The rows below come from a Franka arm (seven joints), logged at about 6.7 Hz.
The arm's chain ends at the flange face. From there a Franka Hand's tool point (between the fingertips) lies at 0.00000 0.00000 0.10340 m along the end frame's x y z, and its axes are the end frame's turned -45 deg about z.
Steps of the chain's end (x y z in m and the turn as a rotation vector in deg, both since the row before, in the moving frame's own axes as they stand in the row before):
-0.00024, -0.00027, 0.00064, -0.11, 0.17, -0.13
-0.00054, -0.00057, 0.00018, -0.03, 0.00, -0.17
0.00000, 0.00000, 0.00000, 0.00, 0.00, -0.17
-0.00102, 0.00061, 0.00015, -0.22, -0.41, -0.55
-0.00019, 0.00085, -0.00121, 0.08, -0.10, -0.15
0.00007, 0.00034, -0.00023, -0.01, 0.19, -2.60
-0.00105, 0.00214, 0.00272, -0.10, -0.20, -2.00
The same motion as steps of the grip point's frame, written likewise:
0.00010, 0.00000, 0.00064, -0.20, 0.04, -0.13
-0.00002, -0.00075, 0.00018, -0.02, -0.02, -0.17
0.00000, 0.00000, 0.00000, 0.00, 0.00, -0.17
-0.00196, -0.00053, 0.00015, 0.13, -0.45, -0.55
-0.00076, 0.00024, -0.00121, 0.13, -0.01, -0.15
0.00004, 0.00054, -0.00023, -0.14, 0.13, -2.60
-0.00264, 0.00065, 0.00272, 0.07, -0.21, -2.00

